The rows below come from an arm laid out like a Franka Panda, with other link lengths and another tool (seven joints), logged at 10 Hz.
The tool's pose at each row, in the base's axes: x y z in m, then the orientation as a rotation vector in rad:
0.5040 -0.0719 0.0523 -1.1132 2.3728 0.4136
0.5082 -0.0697 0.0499 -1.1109 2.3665 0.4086
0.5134 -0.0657 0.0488 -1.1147 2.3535 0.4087
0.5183 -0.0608 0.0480 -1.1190 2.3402 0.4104
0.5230 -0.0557 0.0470 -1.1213 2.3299 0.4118
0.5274 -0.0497 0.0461 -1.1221 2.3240 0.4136
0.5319 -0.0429 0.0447 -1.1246 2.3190 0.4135
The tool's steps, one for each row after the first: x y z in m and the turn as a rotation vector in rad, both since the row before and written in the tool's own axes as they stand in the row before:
-0.0024 -0.0021 0.0043 0.0054 -0.0053 -0.0022
-0.0048 -0.0016 0.0043 0.0013 -0.0093 -0.0076
-0.0053 -0.0008 0.0045 0.0000 -0.0096 -0.0077
-0.0052 -0.0006 0.0047 0.0003 -0.0079 -0.0053
-0.0056 0.0002 0.0050 -0.0004 -0.0049 -0.0026
-0.0058 0.0005 0.0058 0.0002 -0.0031 -0.0036

